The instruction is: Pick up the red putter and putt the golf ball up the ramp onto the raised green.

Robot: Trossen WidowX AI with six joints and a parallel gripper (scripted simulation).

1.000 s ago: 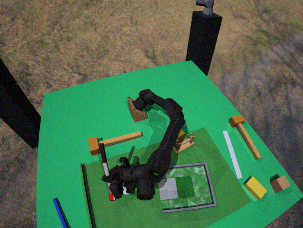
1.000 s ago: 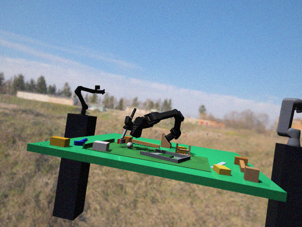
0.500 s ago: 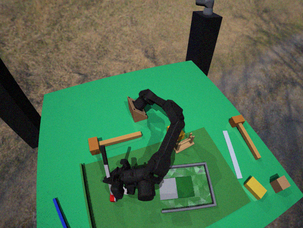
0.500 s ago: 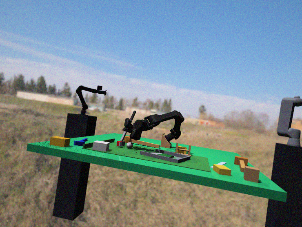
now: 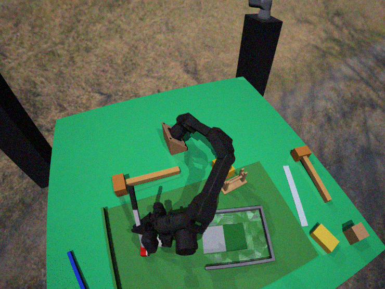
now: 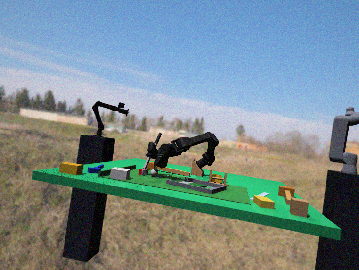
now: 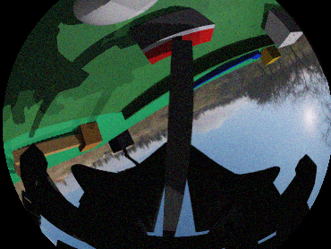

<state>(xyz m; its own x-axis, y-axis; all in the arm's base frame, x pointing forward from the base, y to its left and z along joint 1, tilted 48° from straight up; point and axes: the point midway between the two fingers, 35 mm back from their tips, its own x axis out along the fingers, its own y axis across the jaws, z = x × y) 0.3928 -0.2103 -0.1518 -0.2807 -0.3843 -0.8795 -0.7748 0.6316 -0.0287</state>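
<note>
The white golf ball lies 8 cm below my gripper tip, 7 cm to the left of it and 5 cm ahead of it. From my gripper tip the other things lie so: putting mat: 24 cm to the left, 11 cm below, 9 cm ahead; then blue bar: 24 cm to the right, 12 cm ahead, 9 cm below; then white bar: 67 cm to the left, 11 cm below, 9 cm ahead.
</note>
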